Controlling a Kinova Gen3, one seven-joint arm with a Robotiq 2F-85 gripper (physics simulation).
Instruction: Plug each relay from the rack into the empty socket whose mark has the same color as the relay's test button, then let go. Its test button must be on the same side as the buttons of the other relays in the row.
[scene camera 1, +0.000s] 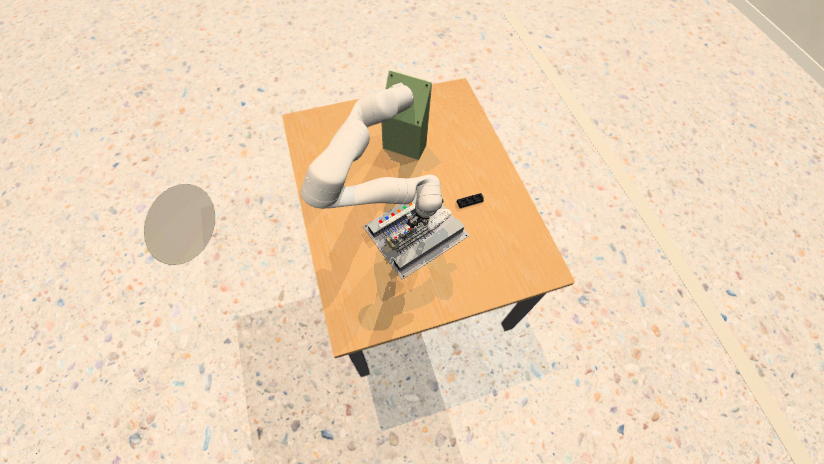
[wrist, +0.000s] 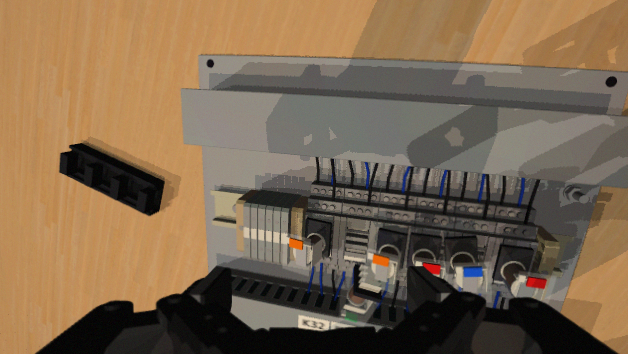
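Seen in the pictures: gripper, between the fingertips: (wrist: 319, 287); arm's base, origin of its link: (scene camera 1: 402, 97).
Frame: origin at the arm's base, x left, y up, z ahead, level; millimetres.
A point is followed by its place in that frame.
My gripper (wrist: 319, 287) @(x -222, y -156, z 373 mm) is open and empty above the panel; the arm hides much of it in the scene view. A relay with a green test button (wrist: 351, 316) @(x -226, y -232, z 297 mm) lies tipped on its side between the socket row and the lower slotted duct, its pins up and right. An empty socket (wrist: 356, 242) @(x -229, y -253, z 350 mm) shows second from the left in the row. Relays with an orange button (wrist: 296, 244) @(x -194, y -210, z 368 mm), another orange button (wrist: 381, 260) @(x -250, y -210, z 359 mm), a red button (wrist: 431, 269) @(x -279, y -205, z 358 mm), a blue button (wrist: 472, 272) @(x -303, y -205, z 357 mm) and another red button (wrist: 536, 283) @(x -340, y -212, z 348 mm) stand in the row, buttons toward the lower duct. The black rack (scene camera 1: 470, 204) @(x 5, y -274, z 410 mm) (wrist: 120, 165) @(x 5, y -273, z 411 mm) holds no relays.
Grey terminal blocks (wrist: 265, 215) @(x -162, y -235, z 378 mm) stand left of the sockets. A wide grey duct (scene camera 1: 429, 244) @(x -257, y -238, z 443 mm) (wrist: 300, 122) @(x -195, y -238, z 446 mm) runs along the panel's far side in the wrist view. Color marks (scene camera 1: 392, 214) @(x -275, y -238, z 255 mm) lie along the other duct. A green pedestal (scene camera 1: 403, 138) @(x -28, y -174, z 40 mm) stands under the arm's base.
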